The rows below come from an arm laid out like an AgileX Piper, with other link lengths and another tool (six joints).
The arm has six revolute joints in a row. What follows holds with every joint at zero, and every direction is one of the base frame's. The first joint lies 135.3 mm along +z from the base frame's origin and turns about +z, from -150 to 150 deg. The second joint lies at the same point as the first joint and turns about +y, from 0 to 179.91 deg. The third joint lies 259.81 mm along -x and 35.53 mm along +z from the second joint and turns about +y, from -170 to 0 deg. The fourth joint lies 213.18 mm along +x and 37.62 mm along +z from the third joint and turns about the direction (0.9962, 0, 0.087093), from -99.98 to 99.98 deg. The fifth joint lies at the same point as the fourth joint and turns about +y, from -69.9 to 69.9 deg. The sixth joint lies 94.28 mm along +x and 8.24 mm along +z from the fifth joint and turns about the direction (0.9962, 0, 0.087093), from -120 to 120 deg. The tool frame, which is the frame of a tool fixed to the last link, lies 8.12 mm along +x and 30 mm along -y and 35.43 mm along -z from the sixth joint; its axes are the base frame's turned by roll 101.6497, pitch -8.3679 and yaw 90.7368 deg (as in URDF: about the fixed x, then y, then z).
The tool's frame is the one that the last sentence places.
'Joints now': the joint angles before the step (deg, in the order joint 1, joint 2, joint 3, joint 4, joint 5, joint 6). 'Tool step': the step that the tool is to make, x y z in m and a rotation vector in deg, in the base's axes. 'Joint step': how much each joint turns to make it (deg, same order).
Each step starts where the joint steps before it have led.
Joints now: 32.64, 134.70, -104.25, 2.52, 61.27, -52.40
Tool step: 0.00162, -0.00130, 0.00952, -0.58, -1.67, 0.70
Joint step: 0.05, -1.16, 0.00, -1.53, 0.06, 0.00
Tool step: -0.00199, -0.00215, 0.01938, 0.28, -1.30, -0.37
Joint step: 0.02, -2.65, 0.00, -0.57, 1.39, 0.63
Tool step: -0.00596, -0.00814, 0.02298, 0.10, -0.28, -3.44
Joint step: -0.42, -3.30, 0.05, -0.42, 2.94, 3.19
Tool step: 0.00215, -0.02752, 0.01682, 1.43, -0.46, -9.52
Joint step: -3.68, -2.54, 0.00, 0.36, 1.40, 5.78
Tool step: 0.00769, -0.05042, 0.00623, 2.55, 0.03, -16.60
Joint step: -7.66, -1.18, 0.01, 1.20, -0.01, 8.70
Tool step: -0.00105, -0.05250, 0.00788, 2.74, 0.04, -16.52
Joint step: -8.19, -1.94, 0.88, 1.44, 0.01, 8.08
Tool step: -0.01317, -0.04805, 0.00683, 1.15, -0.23, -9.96
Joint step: -7.36, -3.99, 4.96, 0.75, -1.51, 2.37
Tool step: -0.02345, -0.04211, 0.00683, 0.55, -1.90, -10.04
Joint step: -6.90, -5.50, 7.24, -0.01, -3.84, 2.96
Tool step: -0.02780, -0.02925, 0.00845, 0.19, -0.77, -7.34
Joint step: -5.51, -5.43, 6.19, -0.12, -1.63, 1.81
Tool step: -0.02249, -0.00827, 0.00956, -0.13, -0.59, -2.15
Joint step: -2.08, -4.99, 4.75, -0.06, -0.37, 0.06
